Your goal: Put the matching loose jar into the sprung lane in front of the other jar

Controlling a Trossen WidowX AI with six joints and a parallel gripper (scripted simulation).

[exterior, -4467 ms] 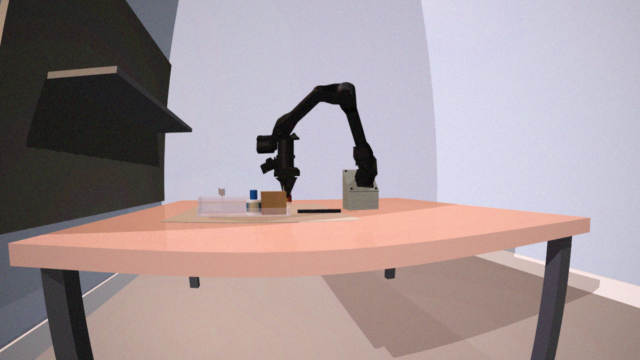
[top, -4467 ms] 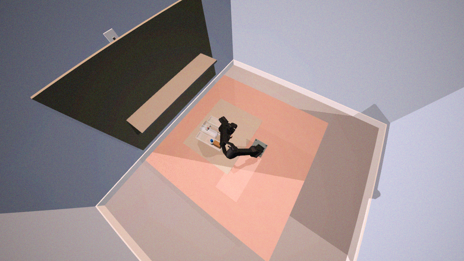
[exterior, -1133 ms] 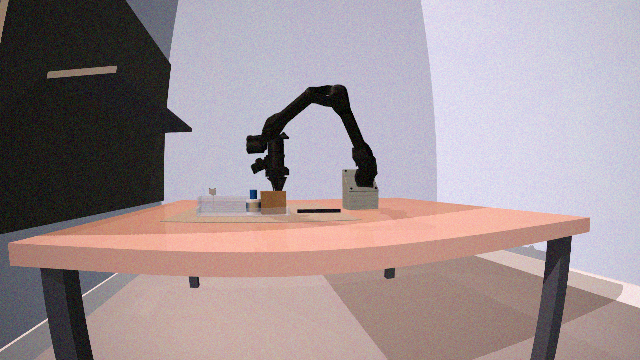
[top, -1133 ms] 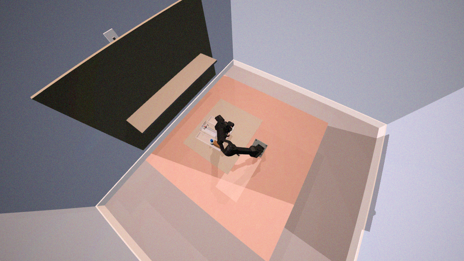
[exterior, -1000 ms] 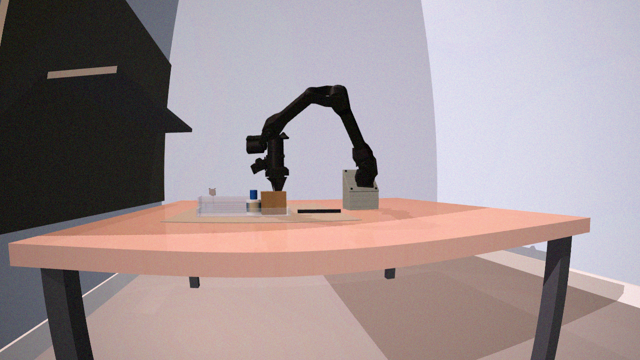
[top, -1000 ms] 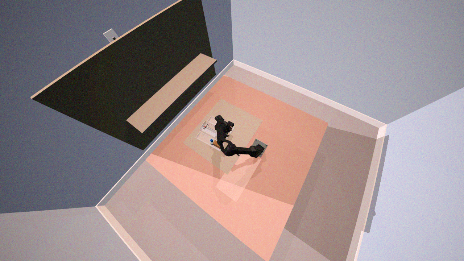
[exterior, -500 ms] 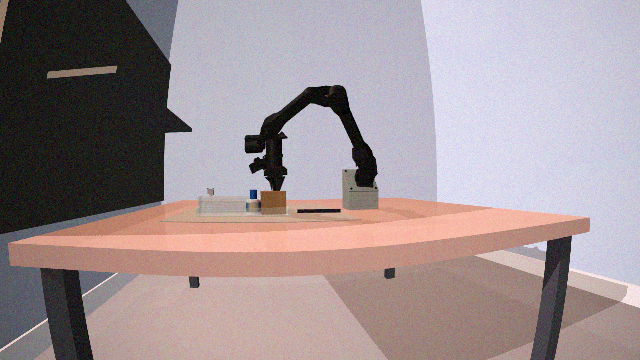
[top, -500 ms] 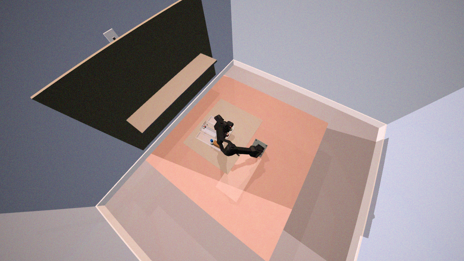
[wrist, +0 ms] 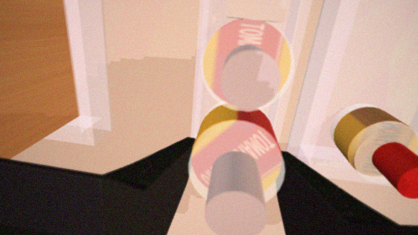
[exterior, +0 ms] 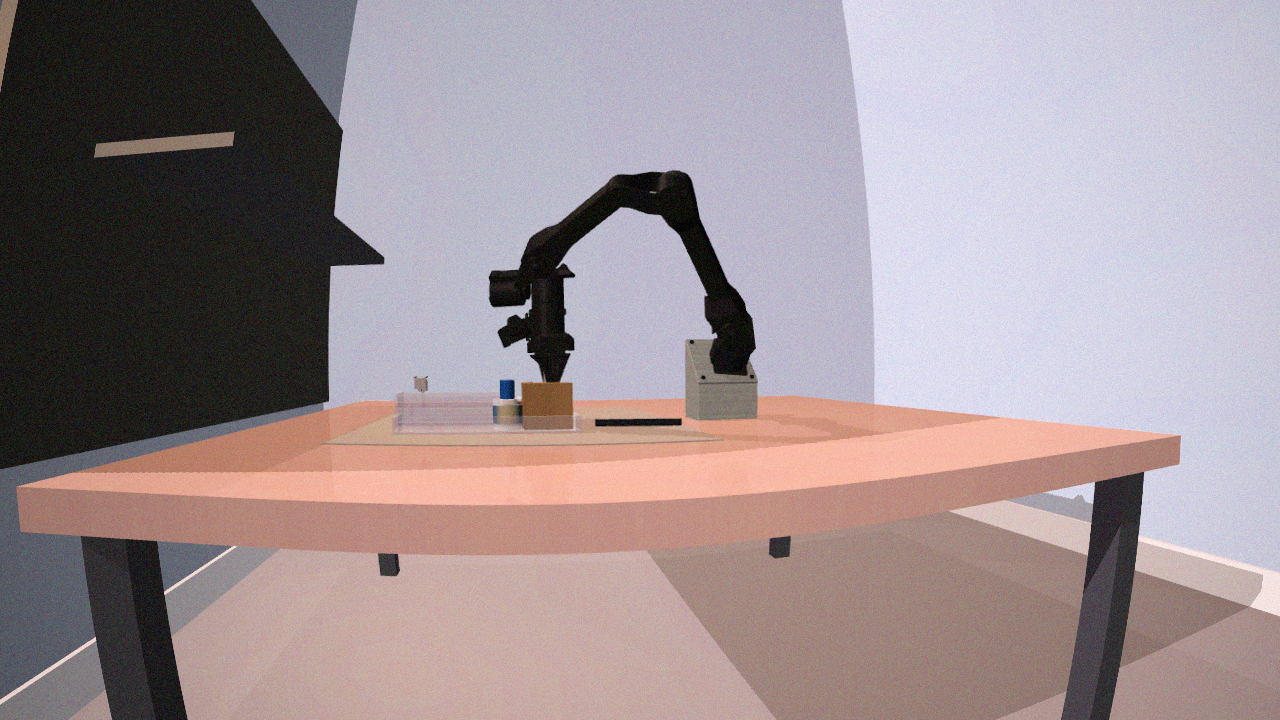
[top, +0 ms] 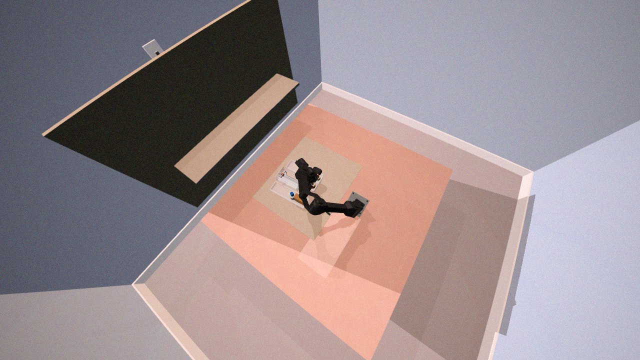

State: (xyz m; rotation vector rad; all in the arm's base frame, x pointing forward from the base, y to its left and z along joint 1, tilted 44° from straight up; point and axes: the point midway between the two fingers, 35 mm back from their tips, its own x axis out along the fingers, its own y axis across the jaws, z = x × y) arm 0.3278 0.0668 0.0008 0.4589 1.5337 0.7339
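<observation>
The brown box lies 130 mm to the left of my gripper tip and 10 mm below it. The rest, counted from my gripper tip: black strip: 140 mm behind, 80 mm to the left, 40 mm below; shelf: 510 mm ahead, 10 mm to the left, 320 mm above.
</observation>
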